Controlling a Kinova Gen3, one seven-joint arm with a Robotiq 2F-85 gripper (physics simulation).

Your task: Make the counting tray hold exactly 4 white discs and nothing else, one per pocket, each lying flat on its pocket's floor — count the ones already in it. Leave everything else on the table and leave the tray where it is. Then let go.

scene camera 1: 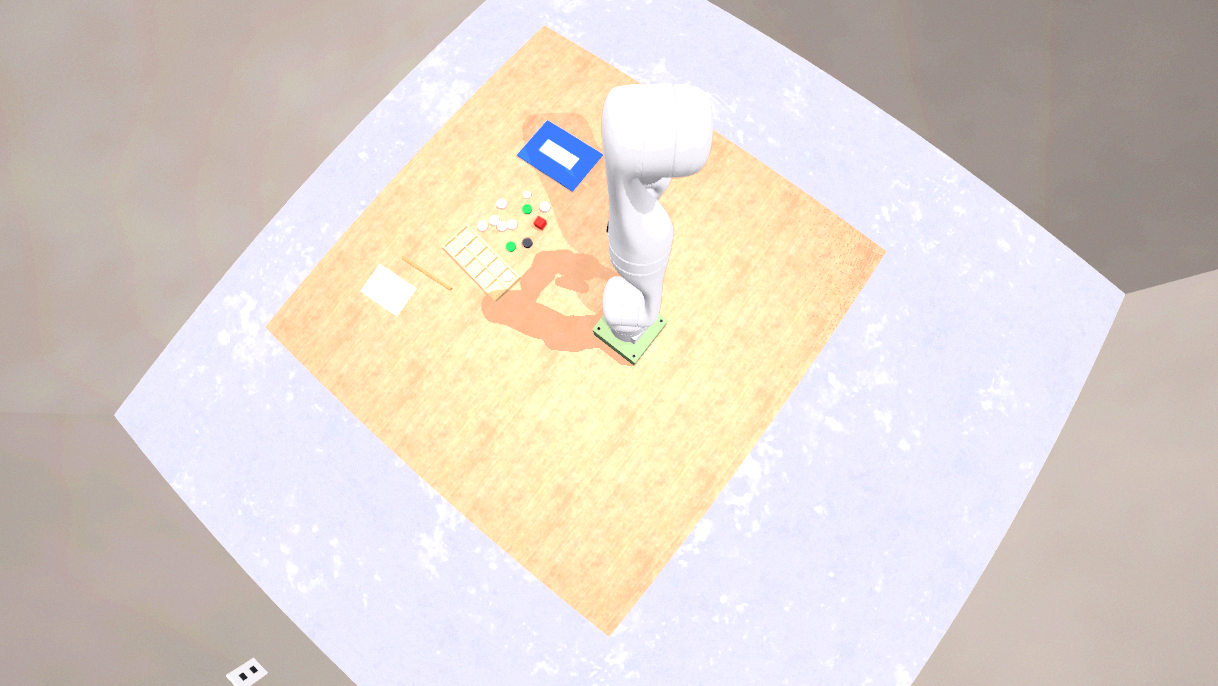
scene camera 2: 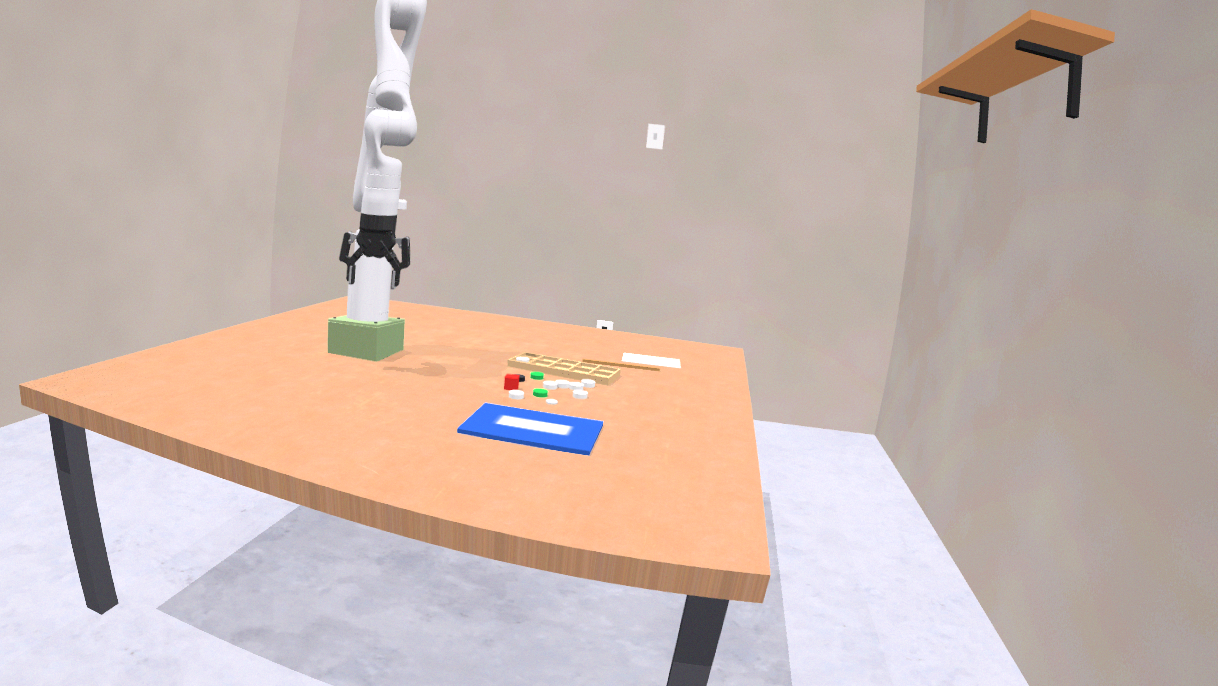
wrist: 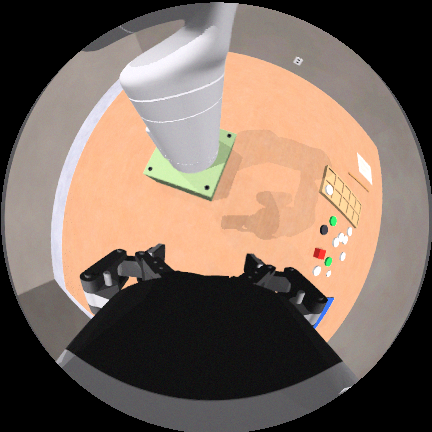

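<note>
The pale wooden counting tray (scene camera 1: 473, 256) (scene camera 2: 554, 373) (wrist: 342, 196) has two rows of pockets. One white disc (scene camera 1: 507, 276) (scene camera 2: 523, 359) (wrist: 329, 190) is in an end pocket; the other pockets look empty. Several loose white discs lie on the table beside the tray, among them one apart (scene camera 1: 501, 203) (wrist: 342, 256), one near the red cube (scene camera 1: 544, 207) (wrist: 317, 271), and a close cluster (scene camera 1: 502, 225) (wrist: 341, 236). A smaller white piece (scene camera 1: 526, 195) (wrist: 328, 274) lies near them. My gripper (scene camera 2: 372, 282) (wrist: 204, 257) is open and empty, high above the table and away from the tray; the arm mostly hides it in scene camera 1.
Among the discs are two green discs (scene camera 1: 526, 208) (scene camera 1: 511, 247), a black disc (scene camera 1: 527, 242) (wrist: 324, 229) and a red cube (scene camera 1: 540, 223) (scene camera 2: 511, 381). A blue pad (scene camera 1: 582, 174) (scene camera 2: 477, 421) lies beyond them. A thin stick (scene camera 1: 427, 274) and white sheet (scene camera 1: 388, 289) lie across the tray.
</note>
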